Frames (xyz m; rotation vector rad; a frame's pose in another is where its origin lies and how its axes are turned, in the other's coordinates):
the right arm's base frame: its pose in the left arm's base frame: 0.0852 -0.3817 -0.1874 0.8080 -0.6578 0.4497
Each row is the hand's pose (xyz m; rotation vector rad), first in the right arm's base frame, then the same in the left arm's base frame.
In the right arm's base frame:
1: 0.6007 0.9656 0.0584 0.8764 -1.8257 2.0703
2: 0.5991 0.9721 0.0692 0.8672 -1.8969 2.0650
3: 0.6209 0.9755 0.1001 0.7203 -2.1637 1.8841
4: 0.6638 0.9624 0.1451 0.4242 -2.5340 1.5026
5: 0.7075 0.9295 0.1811 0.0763 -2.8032 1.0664
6: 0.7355 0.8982 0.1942 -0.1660 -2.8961 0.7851
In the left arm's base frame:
1: -0.0834 0.2406 0.7512 -0.5480 1.9957 -1.2350
2: -0.0924 0.2360 0.7589 -0.5278 1.9952 -1.1715
3: -0.0900 0.2167 0.7915 -0.5038 2.1318 -0.8978
4: -0.0678 0.1788 0.8375 -0.4528 2.3333 -0.4169
5: -0.0300 0.1358 0.8691 -0.3594 2.4709 0.0914
6: 0.0040 0.1097 0.8791 -0.2771 2.5342 0.4050

